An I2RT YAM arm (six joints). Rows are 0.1 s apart.
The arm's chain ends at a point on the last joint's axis. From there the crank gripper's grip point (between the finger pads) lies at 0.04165 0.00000 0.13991 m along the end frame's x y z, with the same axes.
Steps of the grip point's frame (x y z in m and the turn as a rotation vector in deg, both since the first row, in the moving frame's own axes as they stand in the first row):
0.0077, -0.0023, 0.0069, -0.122, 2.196, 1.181
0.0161, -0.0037, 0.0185, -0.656, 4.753, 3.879
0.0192, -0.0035, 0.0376, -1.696, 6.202, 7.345
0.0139, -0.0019, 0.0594, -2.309, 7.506, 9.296
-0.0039, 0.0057, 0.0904, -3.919, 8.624, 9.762
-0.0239, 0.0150, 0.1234, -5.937, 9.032, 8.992
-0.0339, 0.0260, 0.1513, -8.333, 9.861, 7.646
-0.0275, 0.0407, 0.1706, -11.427, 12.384, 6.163
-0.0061, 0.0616, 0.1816, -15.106, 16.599, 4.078
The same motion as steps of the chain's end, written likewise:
0.0024, -0.0035, 0.0086, -0.122, 2.196, 1.181
0.0048, -0.0085, 0.0225, -0.656, 4.753, 3.879
0.0050, -0.0138, 0.0430, -1.696, 6.202, 7.345
-0.0029, -0.0156, 0.0663, -2.309, 7.506, 9.296
-0.0229, -0.0124, 0.0988, -3.919, 8.624, 9.762
-0.0436, -0.0072, 0.1327, -5.937, 9.032, 8.992
-0.0554, -0.0007, 0.1623, -8.333, 9.861, 7.646
-0.0546, 0.0081, 0.1859, -11.427, 12.384, 6.163
-0.0424, 0.0229, 0.2043, -15.106, 16.599, 4.078

